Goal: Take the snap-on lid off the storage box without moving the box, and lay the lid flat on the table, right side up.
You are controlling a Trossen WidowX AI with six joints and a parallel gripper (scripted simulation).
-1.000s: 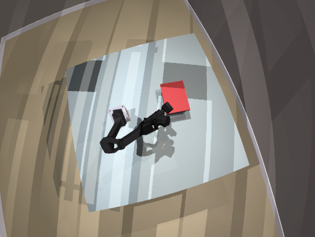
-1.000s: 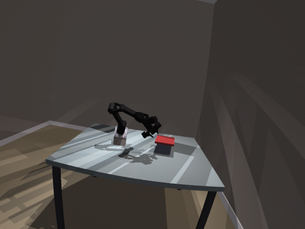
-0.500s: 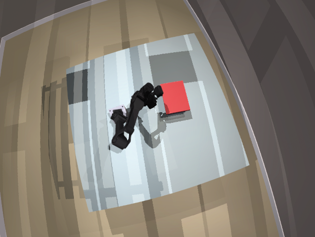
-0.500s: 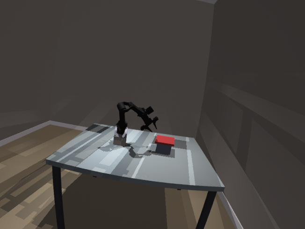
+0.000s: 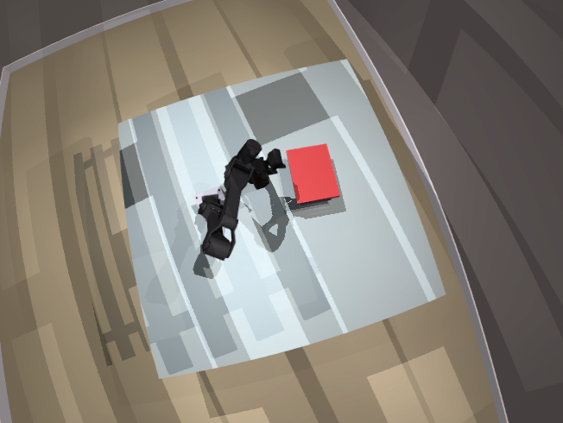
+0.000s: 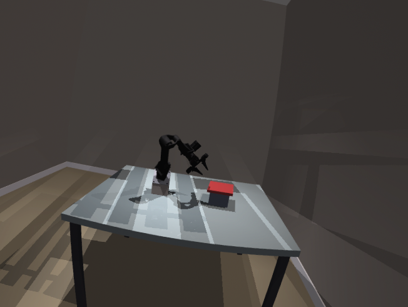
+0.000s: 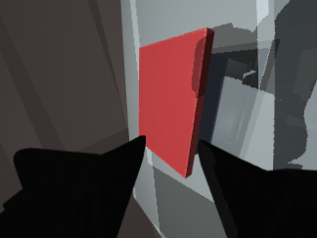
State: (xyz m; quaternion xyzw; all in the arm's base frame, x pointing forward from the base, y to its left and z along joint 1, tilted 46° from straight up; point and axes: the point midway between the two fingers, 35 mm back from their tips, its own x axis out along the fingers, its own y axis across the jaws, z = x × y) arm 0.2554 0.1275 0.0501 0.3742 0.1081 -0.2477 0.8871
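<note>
Right now the red lid is 130 mm ahead of my gripper tip and 90 mm below it. Also, from my gripper tip: dark storage box (140 mm below, 130 mm ahead).
</note>
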